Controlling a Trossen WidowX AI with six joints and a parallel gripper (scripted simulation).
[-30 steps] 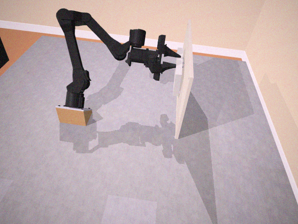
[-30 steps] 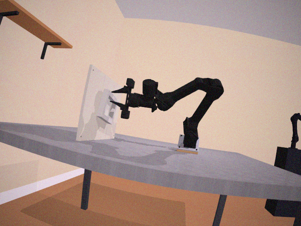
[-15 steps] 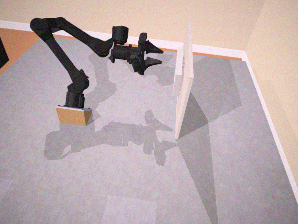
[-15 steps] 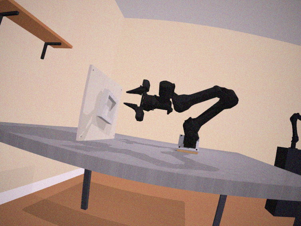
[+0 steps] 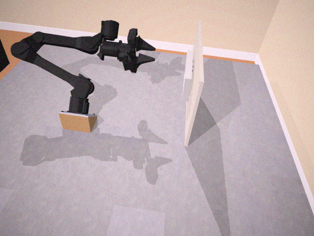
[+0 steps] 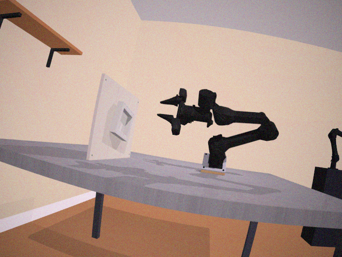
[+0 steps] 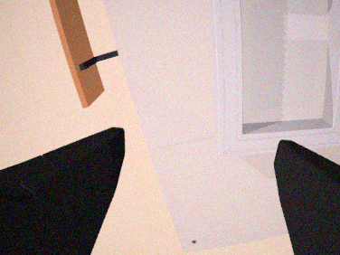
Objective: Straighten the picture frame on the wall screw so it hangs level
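The pale picture frame is 15 cm ahead of my gripper tip and 8 cm below it. The rest, counted from my gripper tip: cream wall board 16 cm ahead, 1 cm to the right, 9 cm below.
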